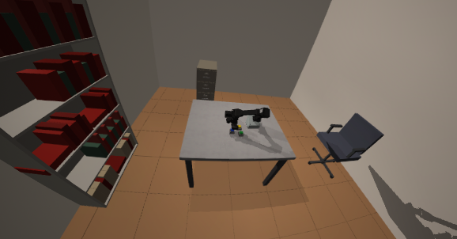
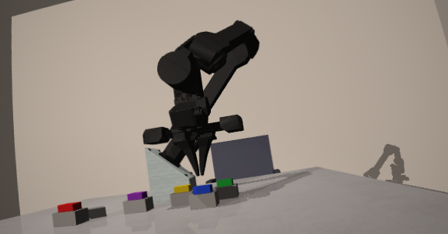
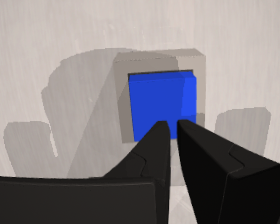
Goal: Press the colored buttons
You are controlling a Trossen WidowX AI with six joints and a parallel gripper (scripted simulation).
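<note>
The blue button lies 3 cm below my gripper tip. The rest, counted from my gripper tip: green button (9 cm behind, 5 cm to the left, 3 cm below); yellow button (9 cm behind, 4 cm to the right, 3 cm below); purple button (14 cm to the right, 7 cm behind, 3 cm below).
</note>
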